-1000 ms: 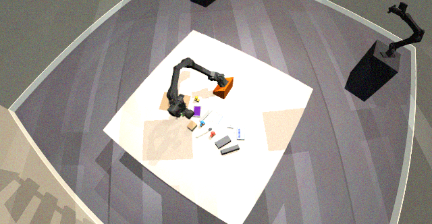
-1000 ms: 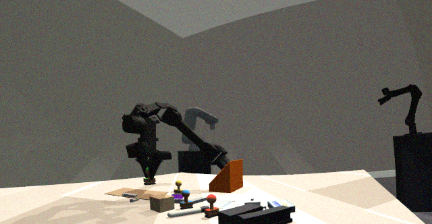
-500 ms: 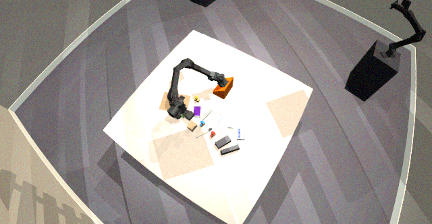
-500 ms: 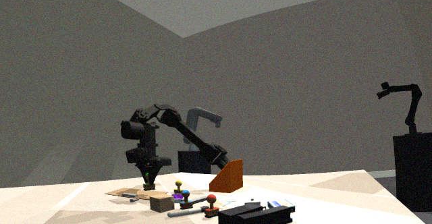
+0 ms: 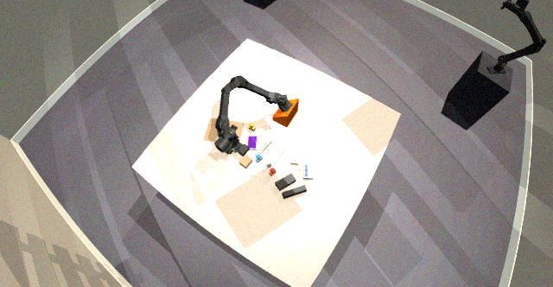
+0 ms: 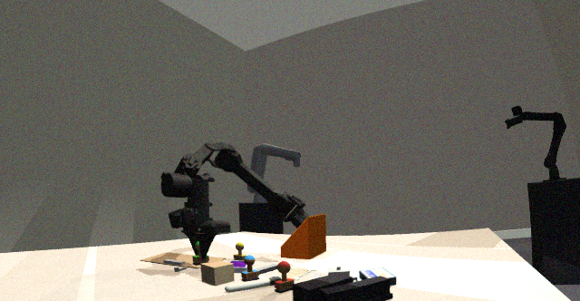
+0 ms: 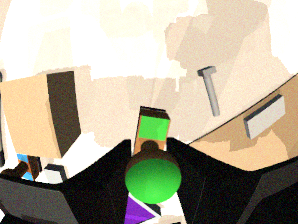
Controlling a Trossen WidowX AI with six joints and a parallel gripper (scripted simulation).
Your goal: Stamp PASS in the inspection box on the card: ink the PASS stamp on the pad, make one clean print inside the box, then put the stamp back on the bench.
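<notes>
The green-knobbed stamp lies right at my gripper tip. The rest, counted from my gripper tip: ink pad (10 cm behind, 4 cm to the left, 4 cm below); blue-knobbed stamp (14 cm to the left, 4 cm behind, 2 cm below); tan block (9 cm to the left, 2 cm below, 2 cm ahead).
</notes>
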